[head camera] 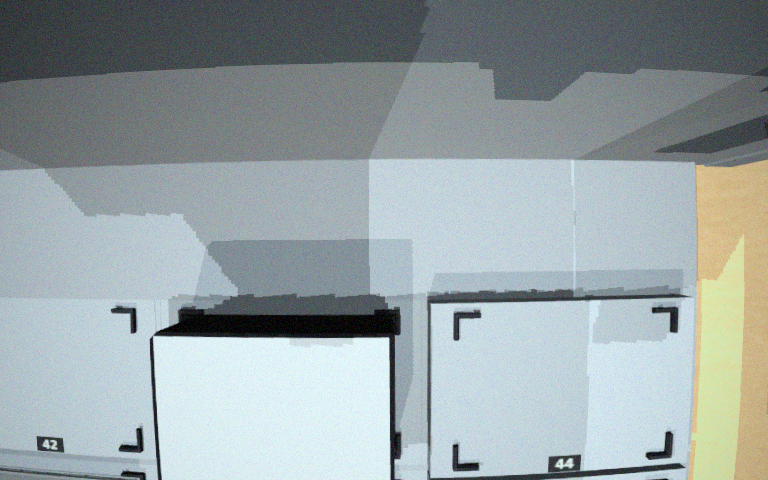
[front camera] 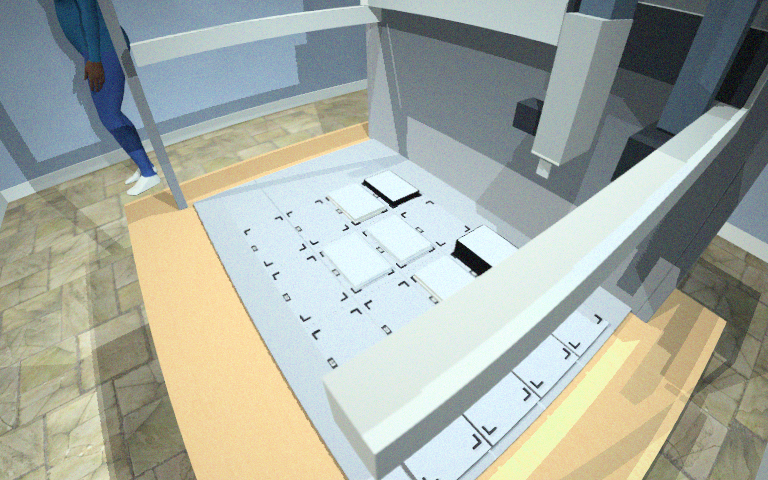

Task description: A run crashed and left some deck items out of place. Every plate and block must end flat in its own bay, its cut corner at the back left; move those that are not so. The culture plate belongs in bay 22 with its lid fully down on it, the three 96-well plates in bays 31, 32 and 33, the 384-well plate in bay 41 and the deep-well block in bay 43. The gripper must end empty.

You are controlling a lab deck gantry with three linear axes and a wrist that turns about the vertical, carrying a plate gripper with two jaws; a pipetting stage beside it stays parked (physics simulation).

Scene:
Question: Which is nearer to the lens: the clear lid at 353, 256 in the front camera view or the black-sided 384-well plate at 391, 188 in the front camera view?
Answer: The clear lid.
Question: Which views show the clear lid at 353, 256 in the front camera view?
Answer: The front camera view only.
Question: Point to a bay 43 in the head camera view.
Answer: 408, 344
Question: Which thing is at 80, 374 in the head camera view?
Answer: A bay 42.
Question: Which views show the black-sided 384-well plate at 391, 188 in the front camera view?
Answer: The front camera view only.

